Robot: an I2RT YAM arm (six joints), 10 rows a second.
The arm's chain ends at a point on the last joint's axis. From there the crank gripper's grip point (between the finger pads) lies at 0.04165 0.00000 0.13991 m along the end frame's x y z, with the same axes.
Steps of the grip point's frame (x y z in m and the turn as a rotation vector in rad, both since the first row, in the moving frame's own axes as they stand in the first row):
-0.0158, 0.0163, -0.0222, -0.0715, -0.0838, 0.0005
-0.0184, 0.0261, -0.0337, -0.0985, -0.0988, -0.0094
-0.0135, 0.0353, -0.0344, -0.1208, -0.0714, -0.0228
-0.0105, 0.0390, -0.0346, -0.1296, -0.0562, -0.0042
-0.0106, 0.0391, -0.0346, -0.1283, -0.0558, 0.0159
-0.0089, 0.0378, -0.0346, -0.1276, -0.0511, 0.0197
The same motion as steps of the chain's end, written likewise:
-0.0040, 0.0062, -0.0248, -0.0715, -0.0838, 0.0005
-0.0045, 0.0125, -0.0365, -0.0985, -0.0988, -0.0094
-0.0036, 0.0191, -0.0360, -0.1208, -0.0714, -0.0228
-0.0026, 0.0209, -0.0356, -0.1296, -0.0562, -0.0042
-0.0026, 0.0205, -0.0355, -0.1283, -0.0558, 0.0159
-0.0015, 0.0191, -0.0353, -0.1276, -0.0511, 0.0197

